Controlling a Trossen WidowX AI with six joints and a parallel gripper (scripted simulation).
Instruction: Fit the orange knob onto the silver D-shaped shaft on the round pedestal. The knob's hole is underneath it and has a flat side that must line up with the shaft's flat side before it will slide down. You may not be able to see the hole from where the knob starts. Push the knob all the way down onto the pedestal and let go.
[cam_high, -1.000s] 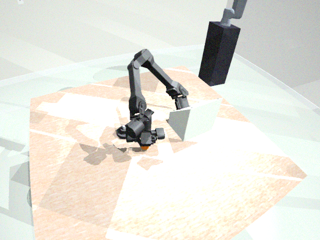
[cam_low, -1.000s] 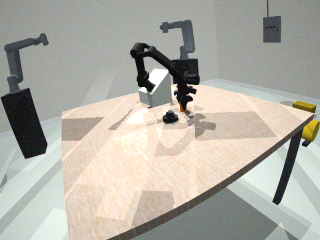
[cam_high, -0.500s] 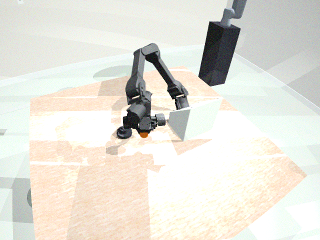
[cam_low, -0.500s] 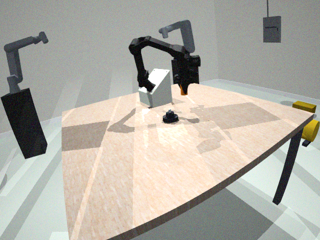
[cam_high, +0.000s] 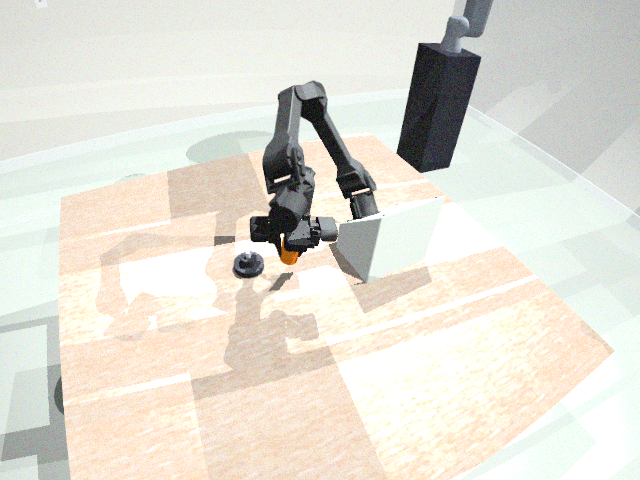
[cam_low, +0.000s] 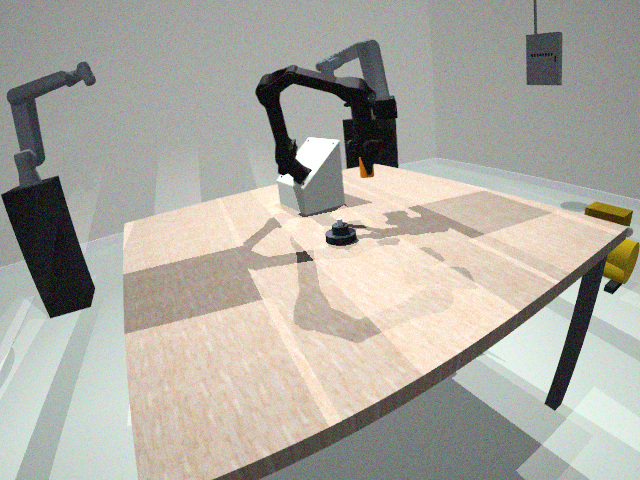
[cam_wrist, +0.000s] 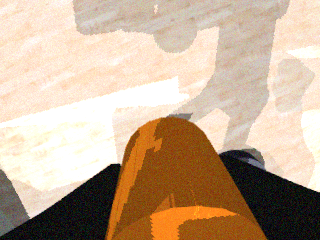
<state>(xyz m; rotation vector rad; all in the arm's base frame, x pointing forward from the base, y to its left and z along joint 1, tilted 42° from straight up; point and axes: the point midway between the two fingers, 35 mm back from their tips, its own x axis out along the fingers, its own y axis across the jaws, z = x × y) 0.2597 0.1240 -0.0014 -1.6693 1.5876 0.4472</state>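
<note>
Right now my gripper tip is 30 mm below the orange knob. Also, from my gripper tip: round pedestal 140 mm to the right, 120 mm below, 60 mm ahead.
</note>
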